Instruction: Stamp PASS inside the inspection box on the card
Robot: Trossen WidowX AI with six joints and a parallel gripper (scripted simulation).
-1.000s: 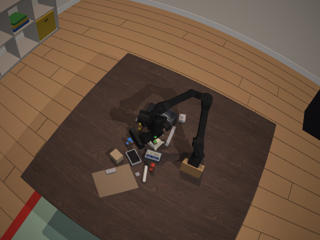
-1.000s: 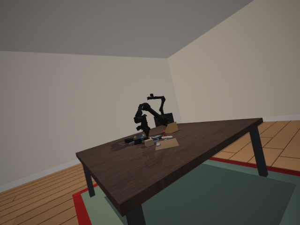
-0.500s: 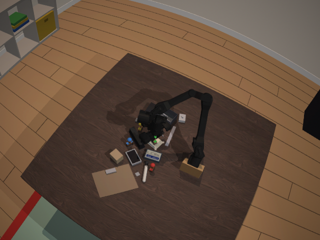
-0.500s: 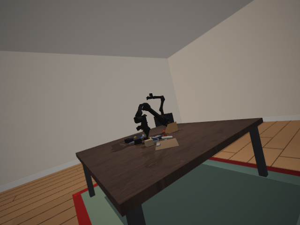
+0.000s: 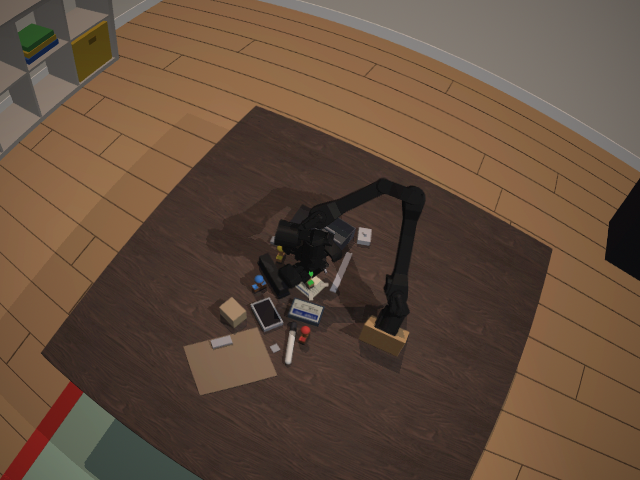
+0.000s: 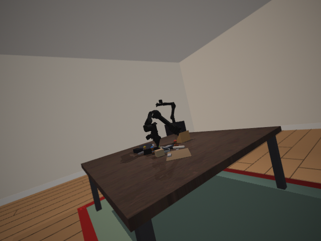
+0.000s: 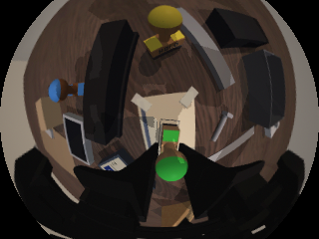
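Now: the cream card 3 cm below my gripper tip. Round my gripper tip: green-knobbed stamp (right at my gripper tip); then black bar (9 cm ahead, 4 cm to the left, 1 cm below); then blue-labelled box (9 cm to the left, 5 cm behind, 1 cm below).
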